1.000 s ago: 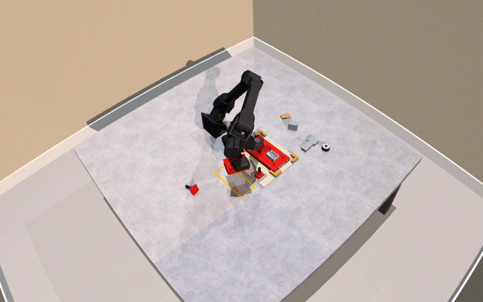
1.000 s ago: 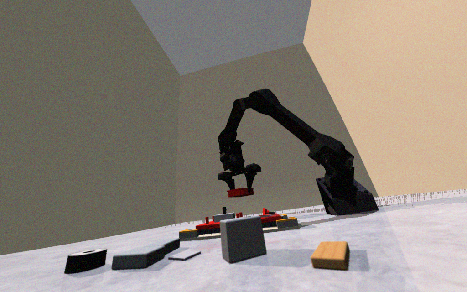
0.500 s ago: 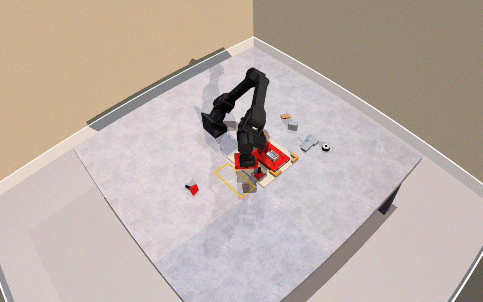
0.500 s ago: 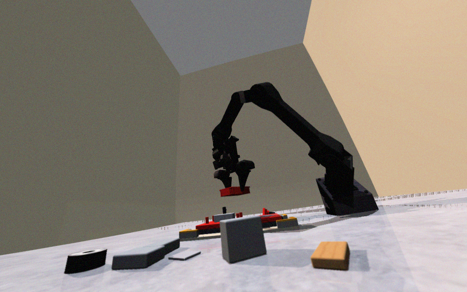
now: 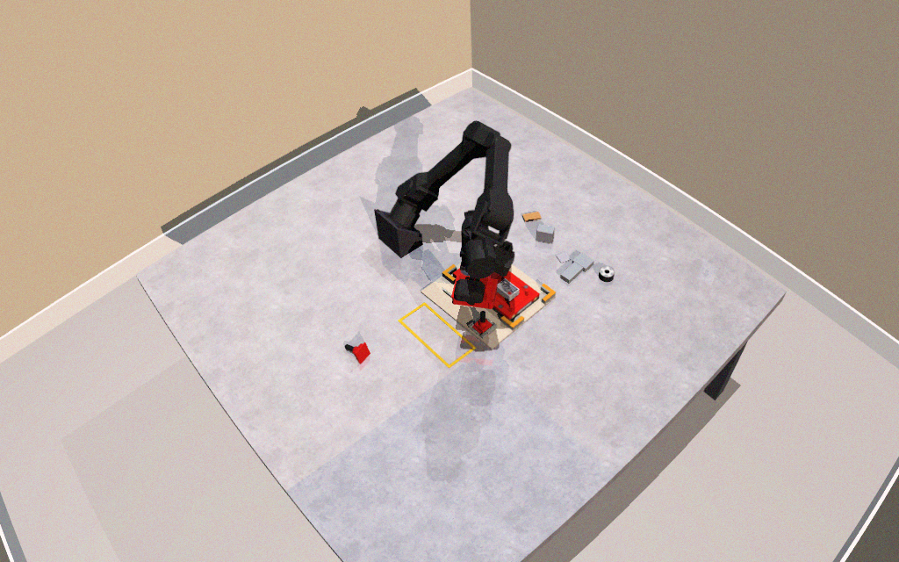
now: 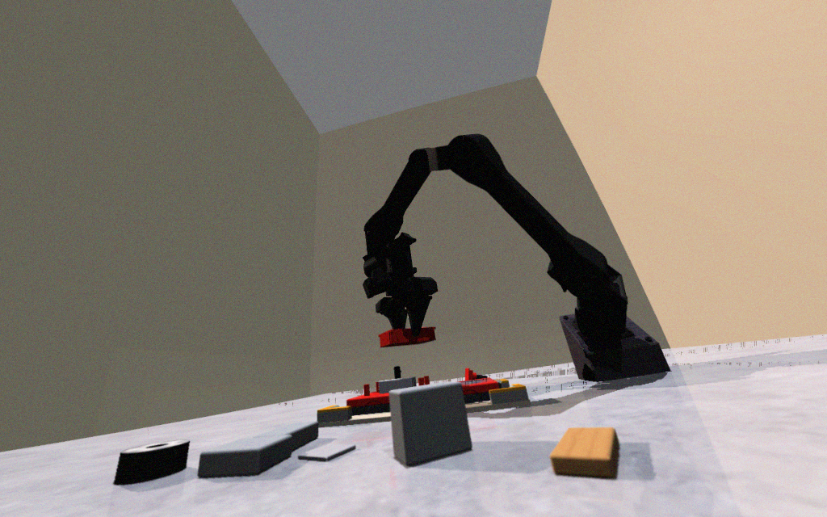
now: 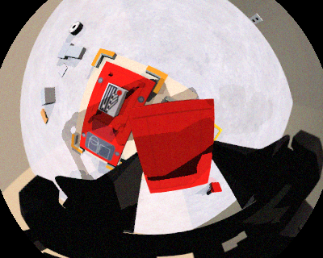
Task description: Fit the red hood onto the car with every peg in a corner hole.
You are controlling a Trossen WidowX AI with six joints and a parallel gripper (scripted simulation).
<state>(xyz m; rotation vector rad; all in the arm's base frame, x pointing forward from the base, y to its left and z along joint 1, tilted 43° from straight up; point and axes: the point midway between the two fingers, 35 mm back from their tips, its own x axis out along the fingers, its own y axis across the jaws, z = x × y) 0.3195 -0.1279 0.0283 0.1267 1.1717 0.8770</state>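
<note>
Right now my gripper tip is 110 mm to the right of the grey engine block, 90 mm above it and 10 mm short of it. The rest, counted from my gripper tip: red hood: 10 mm above; wooden block: 380 mm to the left, 120 mm behind, 110 mm below.
</note>
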